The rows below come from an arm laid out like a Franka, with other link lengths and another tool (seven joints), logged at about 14 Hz.
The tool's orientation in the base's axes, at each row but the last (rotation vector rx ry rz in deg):
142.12, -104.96, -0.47
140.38, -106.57, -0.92
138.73, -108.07, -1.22
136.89, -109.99, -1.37
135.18, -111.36, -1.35
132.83, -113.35, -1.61
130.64, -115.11, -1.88
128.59, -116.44, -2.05
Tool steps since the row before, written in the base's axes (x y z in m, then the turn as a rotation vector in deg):
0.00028, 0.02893, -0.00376, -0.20, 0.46, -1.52
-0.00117, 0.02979, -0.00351, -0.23, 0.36, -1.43
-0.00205, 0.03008, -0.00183, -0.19, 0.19, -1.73
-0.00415, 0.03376, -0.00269, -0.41, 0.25, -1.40
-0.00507, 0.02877, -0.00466, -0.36, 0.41, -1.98
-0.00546, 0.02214, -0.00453, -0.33, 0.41, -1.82
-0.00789, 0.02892, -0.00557, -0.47, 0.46, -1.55
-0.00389, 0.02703, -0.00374, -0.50, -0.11, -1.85
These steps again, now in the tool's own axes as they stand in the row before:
-0.02766, -0.00893, 0.00249, -0.54, -0.02, 1.51
-0.02910, -0.00705, 0.00219, -0.45, 0.04, 1.42
-0.02971, -0.00545, 0.00048, -0.29, 0.02, 1.73
-0.03393, -0.00335, 0.00125, -0.38, 0.25, 1.41
-0.02938, -0.00083, 0.00338, -0.55, 0.13, 1.97
-0.02291, 0.00157, 0.00361, -0.54, 0.11, 1.81
-0.02994, 0.00373, 0.00439, -0.60, 0.27, 1.55
-0.02746, 0.00090, 0.00223, -0.05, 0.32, 1.89

